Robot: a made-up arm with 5 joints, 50 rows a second.
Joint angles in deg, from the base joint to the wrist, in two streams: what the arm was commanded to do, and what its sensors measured. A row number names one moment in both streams.
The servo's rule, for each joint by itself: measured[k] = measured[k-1] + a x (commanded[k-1-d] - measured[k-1]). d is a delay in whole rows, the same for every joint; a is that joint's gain. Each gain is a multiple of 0.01, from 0.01 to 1. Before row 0 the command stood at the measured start. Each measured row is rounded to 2 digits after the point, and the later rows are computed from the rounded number. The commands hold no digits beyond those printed.
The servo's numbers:
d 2
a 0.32 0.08 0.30 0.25 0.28
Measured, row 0:
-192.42, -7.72, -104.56, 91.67, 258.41
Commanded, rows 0 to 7:
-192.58, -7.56, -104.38, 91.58, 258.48
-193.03, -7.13, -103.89, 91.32, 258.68
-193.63, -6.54, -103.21, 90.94, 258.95
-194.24, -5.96, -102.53, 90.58, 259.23
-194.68, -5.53, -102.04, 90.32, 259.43
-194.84, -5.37, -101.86, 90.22, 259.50
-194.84, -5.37, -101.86, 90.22, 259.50
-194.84, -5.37, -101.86, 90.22, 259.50
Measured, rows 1 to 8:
-192.42, -7.72, -104.56, 91.67, 258.41
-192.42, -7.72, -104.56, 91.67, 258.41
-192.47, -7.71, -104.51, 91.65, 258.43
-192.65, -7.66, -104.32, 91.57, 258.50
-192.96, -7.57, -103.99, 91.41, 258.63
-193.37, -7.44, -103.55, 91.20, 258.80
-193.79, -7.29, -103.10, 90.98, 258.98
-194.13, -7.14, -102.73, 90.79, 259.13

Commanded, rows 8 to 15:
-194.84, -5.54, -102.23, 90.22, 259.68
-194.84, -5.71, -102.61, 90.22, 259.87
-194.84, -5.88, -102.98, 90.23, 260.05
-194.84, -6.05, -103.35, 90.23, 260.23
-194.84, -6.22, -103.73, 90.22, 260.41
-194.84, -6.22, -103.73, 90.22, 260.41
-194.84, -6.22, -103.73, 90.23, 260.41
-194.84, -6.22, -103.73, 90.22, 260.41
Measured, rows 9 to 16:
-194.36, -7.00, -102.47, 90.65, 259.23
-194.51, -6.87, -102.29, 90.54, 259.31
-194.62, -6.76, -102.27, 90.46, 259.41
-194.69, -6.68, -102.37, 90.40, 259.54
-194.74, -6.62, -102.55, 90.36, 259.68
-194.77, -6.57, -102.79, 90.33, 259.83
-194.79, -6.54, -103.07, 90.30, 259.99
-194.81, -6.51, -103.27, 90.28, 260.11

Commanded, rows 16 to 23:
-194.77, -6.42, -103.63, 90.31, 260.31
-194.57, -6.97, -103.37, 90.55, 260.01
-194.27, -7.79, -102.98, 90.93, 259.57
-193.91, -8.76, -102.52, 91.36, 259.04
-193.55, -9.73, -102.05, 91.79, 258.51
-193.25, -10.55, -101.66, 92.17, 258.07
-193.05, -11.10, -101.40, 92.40, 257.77
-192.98, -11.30, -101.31, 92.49, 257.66
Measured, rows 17 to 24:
-194.82, -6.49, -103.41, 90.27, 260.19
-194.83, -6.47, -103.51, 90.26, 260.25
-194.81, -6.47, -103.55, 90.27, 260.27
-194.73, -6.51, -103.50, 90.34, 260.20
-194.58, -6.61, -103.34, 90.49, 260.02
-194.37, -6.78, -103.09, 90.71, 259.75
-194.11, -7.02, -102.78, 90.98, 259.40
-193.83, -7.30, -102.44, 91.28, 259.03

